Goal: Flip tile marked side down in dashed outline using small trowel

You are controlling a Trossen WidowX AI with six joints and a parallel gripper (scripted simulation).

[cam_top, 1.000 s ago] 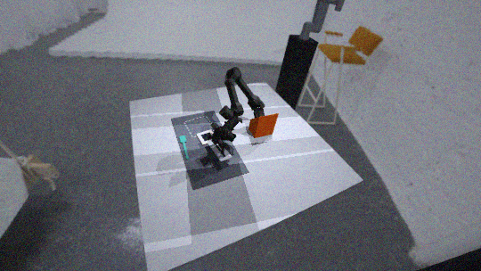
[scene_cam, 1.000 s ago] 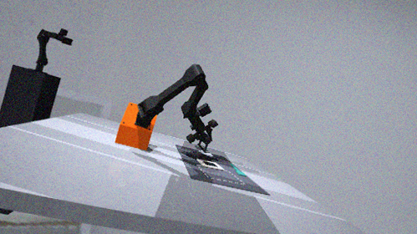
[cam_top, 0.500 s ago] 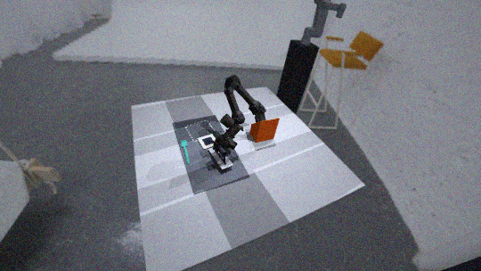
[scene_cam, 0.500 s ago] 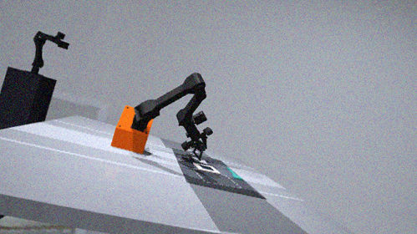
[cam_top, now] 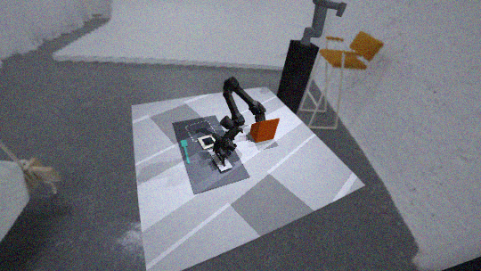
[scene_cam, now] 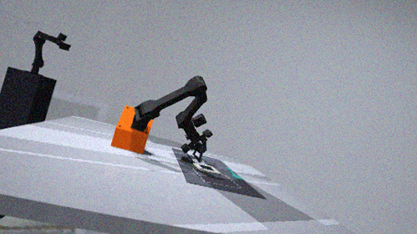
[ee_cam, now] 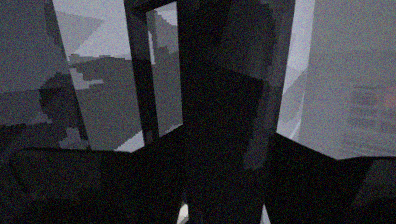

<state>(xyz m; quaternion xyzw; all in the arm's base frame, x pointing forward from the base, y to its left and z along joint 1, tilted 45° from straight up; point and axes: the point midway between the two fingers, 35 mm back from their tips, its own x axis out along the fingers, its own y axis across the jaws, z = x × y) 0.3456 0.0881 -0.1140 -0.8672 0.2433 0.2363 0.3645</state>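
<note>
My gripper tip is 30 mm short of the dark mat, 110 mm to the left of it and 70 mm above it. From my gripper tip the other things lie so: teal trowel: 170 mm ahead, 120 mm to the right, 50 mm below; tile: 10 mm ahead, 150 mm to the right, 50 mm below.
</note>
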